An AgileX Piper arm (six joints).
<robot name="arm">
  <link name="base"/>
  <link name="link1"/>
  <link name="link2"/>
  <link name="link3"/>
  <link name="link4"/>
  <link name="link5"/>
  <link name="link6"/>
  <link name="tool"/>
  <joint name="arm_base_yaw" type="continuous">
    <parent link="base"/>
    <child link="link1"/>
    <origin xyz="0 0 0.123"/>
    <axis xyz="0 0 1"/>
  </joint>
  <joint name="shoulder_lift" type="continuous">
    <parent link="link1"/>
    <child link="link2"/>
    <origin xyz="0 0 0"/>
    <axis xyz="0 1 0"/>
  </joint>
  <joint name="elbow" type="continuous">
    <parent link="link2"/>
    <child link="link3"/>
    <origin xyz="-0.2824 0 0.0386"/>
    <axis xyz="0 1 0"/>
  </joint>
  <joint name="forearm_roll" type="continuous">
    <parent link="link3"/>
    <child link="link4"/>
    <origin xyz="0.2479 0 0.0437"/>
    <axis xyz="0.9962 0 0.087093"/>
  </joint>
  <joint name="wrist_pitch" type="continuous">
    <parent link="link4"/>
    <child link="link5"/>
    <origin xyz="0 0 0"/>
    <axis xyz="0 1 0"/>
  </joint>
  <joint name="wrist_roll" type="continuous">
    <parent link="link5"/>
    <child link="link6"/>
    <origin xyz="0.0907 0 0.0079"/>
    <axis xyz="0.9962 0 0.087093"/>
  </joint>
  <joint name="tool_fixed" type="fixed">
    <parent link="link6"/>
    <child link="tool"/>
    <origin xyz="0 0 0" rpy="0 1.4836 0"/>
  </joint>
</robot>
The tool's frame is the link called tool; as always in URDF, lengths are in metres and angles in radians. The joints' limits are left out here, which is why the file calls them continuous.
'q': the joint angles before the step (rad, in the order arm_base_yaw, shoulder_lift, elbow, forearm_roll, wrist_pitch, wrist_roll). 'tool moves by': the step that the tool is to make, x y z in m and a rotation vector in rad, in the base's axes. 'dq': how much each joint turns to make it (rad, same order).
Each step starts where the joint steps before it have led.
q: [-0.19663, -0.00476, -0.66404, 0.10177, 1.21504, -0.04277]
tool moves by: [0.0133, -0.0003, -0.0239, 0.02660, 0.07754, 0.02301]
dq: [-0.00002, -0.00334, 0.09769, 0.02775, -0.01181, -0.01262]
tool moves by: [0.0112, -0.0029, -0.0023, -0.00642, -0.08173, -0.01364]
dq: [-0.00012, 0.00011, 0.04715, -0.00023, -0.12973, -0.00012]
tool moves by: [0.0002, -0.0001, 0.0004, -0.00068, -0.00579, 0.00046]
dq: [0.00127, -0.00027, 0.00027, -0.00018, -0.00588, 0.00019]
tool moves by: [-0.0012, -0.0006, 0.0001, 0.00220, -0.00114, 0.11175]
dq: [0.11010, 0.00011, 0.00001, 0.00293, -0.00093, -0.00014]
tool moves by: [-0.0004, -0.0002, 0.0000, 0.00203, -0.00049, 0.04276]
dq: [0.04192, 0.00003, 0.00028, 0.00194, -0.00073, 0.00046]
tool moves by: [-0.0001, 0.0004, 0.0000, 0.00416, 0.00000, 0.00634]
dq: [0.00314, -0.00024, 0.00005, 0.00533, 0.00040, -0.00019]
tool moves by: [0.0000, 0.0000, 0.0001, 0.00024, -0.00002, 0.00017]
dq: [0.00026, 0.00030, -0.00036, 0.00003, 0.00002, 0.00025]
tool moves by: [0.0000, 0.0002, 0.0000, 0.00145, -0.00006, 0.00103]
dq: [-0.00065, -0.00004, 0.00007, 0.00245, 0.00005, -0.00062]
